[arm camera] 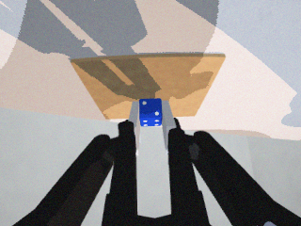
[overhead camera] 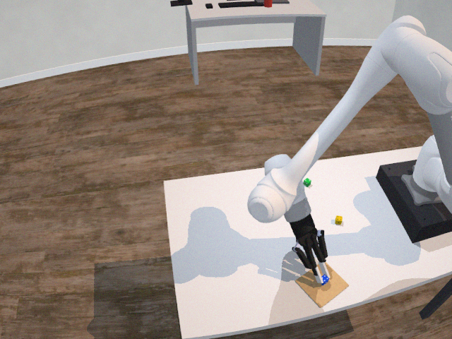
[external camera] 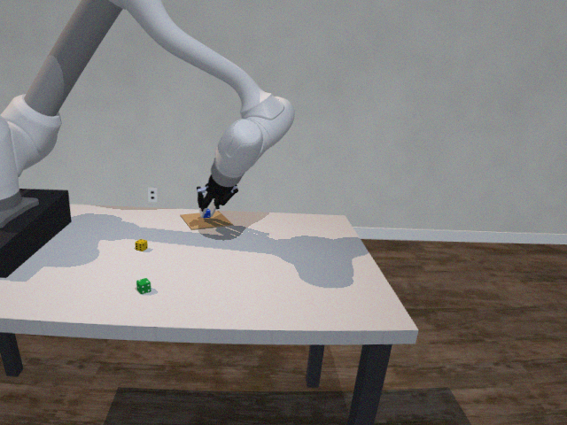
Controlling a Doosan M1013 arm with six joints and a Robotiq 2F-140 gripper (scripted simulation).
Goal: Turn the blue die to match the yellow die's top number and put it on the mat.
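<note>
Now: the blue die 1 cm behind my hand, 2 cm to the left of it and 2 cm below it. Also, from my hand: yellow die 13 cm behind, 25 cm to the right, 4 cm below; tan mat 1 cm behind, 2 cm to the left, 5 cm below; green die 4 cm behind, 46 cm to the right, 4 cm below.
</note>
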